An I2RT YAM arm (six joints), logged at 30 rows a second.
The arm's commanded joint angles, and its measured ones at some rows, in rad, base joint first. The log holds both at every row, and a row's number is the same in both.
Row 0, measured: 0.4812 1.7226 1.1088 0.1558 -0.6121 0.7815
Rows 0 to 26, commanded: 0.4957 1.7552 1.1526 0.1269 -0.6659 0.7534; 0.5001 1.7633 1.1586 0.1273 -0.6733 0.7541; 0.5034 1.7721 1.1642 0.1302 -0.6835 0.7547; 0.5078 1.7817 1.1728 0.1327 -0.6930 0.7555; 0.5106 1.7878 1.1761 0.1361 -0.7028 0.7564; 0.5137 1.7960 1.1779 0.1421 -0.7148 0.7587; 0.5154 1.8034 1.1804 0.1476 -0.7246 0.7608; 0.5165 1.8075 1.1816 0.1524 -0.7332 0.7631; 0.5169 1.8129 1.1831 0.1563 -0.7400 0.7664; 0.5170 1.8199 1.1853 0.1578 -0.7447 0.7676; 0.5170 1.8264 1.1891 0.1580 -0.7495 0.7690; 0.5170 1.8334 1.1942 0.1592 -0.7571 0.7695; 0.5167 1.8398 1.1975 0.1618 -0.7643 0.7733; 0.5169 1.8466 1.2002 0.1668 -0.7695 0.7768; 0.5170 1.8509 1.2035 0.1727 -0.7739 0.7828; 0.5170 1.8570 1.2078 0.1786 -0.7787 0.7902; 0.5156 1.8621 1.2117 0.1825 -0.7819 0.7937; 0.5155 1.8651 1.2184 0.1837 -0.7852 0.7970; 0.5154 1.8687 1.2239 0.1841 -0.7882 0.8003; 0.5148 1.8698 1.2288 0.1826 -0.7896 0.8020; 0.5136 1.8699 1.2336 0.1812 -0.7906 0.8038; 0.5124 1.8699 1.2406 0.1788 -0.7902 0.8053; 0.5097 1.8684 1.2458 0.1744 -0.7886 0.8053; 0.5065 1.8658 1.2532 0.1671 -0.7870 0.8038; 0.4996 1.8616 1.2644 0.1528 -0.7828 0.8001; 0.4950 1.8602 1.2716 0.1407 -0.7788 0.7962; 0.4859 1.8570 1.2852 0.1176 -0.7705 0.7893
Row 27, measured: 0.4862 1.8633 1.2320 0.1368 -0.7490 0.8230
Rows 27 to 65, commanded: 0.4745 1.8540 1.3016 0.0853 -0.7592 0.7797; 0.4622 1.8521 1.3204 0.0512 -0.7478 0.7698; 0.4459 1.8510 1.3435 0.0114 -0.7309 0.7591; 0.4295 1.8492 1.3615 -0.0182 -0.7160 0.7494; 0.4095 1.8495 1.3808 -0.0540 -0.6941 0.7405; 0.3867 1.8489 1.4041 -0.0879 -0.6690 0.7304; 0.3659 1.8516 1.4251 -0.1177 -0.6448 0.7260; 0.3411 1.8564 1.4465 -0.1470 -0.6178 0.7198; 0.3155 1.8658 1.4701 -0.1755 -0.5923 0.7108; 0.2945 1.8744 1.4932 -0.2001 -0.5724 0.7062; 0.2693 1.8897 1.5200 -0.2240 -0.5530 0.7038; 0.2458 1.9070 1.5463 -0.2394 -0.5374 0.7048; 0.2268 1.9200 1.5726 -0.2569 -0.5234 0.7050; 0.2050 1.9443 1.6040 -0.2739 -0.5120 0.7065; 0.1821 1.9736 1.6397 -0.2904 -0.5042 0.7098; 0.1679 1.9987 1.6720 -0.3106 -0.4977 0.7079; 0.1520 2.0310 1.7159 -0.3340 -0.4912 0.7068; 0.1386 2.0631 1.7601 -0.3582 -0.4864 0.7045; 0.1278 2.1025 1.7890 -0.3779 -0.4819 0.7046; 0.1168 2.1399 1.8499 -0.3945 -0.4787 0.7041; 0.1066 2.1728 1.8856 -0.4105 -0.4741 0.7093; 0.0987 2.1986 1.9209 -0.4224 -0.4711 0.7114; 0.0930 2.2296 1.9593 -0.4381 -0.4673 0.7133; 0.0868 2.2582 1.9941 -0.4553 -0.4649 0.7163; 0.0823 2.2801 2.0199 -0.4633 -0.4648 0.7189; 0.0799 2.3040 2.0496 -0.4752 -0.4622 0.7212; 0.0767 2.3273 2.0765 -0.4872 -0.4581 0.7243; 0.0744 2.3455 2.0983 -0.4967 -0.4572 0.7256; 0.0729 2.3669 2.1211 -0.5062 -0.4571 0.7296; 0.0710 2.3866 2.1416 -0.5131 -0.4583 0.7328; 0.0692 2.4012 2.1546 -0.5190 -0.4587 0.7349; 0.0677 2.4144 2.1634 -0.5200 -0.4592 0.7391; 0.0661 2.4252 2.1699 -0.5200 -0.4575 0.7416; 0.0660 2.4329 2.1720 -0.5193 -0.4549 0.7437; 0.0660 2.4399 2.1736 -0.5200 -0.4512 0.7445; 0.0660 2.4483 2.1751 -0.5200 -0.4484 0.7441; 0.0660 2.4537 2.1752 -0.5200 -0.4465 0.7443; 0.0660 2.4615 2.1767 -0.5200 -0.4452 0.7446; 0.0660 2.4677 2.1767 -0.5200 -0.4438 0.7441
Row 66, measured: 0.0658 2.4416 2.1517 -0.4873 -0.4706 0.7490
